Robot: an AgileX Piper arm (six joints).
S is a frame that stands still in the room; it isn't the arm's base.
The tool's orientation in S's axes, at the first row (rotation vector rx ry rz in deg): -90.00, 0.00, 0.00
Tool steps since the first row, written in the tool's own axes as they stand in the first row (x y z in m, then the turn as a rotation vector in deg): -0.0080, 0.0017, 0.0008, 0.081, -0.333, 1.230; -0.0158, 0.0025, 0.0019, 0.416, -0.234, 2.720; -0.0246, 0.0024, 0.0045, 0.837, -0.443, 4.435; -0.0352, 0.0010, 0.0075, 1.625, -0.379, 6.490; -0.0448, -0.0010, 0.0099, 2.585, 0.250, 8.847; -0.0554, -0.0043, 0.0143, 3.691, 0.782, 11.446; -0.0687, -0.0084, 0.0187, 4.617, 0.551, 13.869; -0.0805, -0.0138, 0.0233, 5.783, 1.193, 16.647; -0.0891, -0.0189, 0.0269, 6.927, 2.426, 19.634; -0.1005, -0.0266, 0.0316, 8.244, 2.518, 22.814; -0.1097, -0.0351, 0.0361, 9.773, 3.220, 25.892; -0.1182, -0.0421, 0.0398, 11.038, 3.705, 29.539
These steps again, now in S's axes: -0.0080, 0.0008, -0.0017, 0.081, 1.230, 0.333; -0.0158, 0.0019, -0.0025, 0.416, 2.720, 0.234; -0.0246, 0.0045, -0.0024, 0.837, 4.435, 0.443; -0.0352, 0.0075, -0.0010, 1.625, 6.490, 0.379; -0.0448, 0.0099, 0.0010, 2.585, 8.847, -0.250; -0.0554, 0.0143, 0.0043, 3.691, 11.446, -0.782; -0.0687, 0.0187, 0.0084, 4.617, 13.869, -0.551; -0.0805, 0.0233, 0.0138, 5.783, 16.647, -1.193; -0.0891, 0.0269, 0.0189, 6.927, 19.634, -2.426; -0.1005, 0.0316, 0.0266, 8.244, 22.814, -2.518; -0.1097, 0.0361, 0.0351, 9.773, 25.892, -3.220; -0.1182, 0.0398, 0.0421, 11.038, 29.539, -3.705
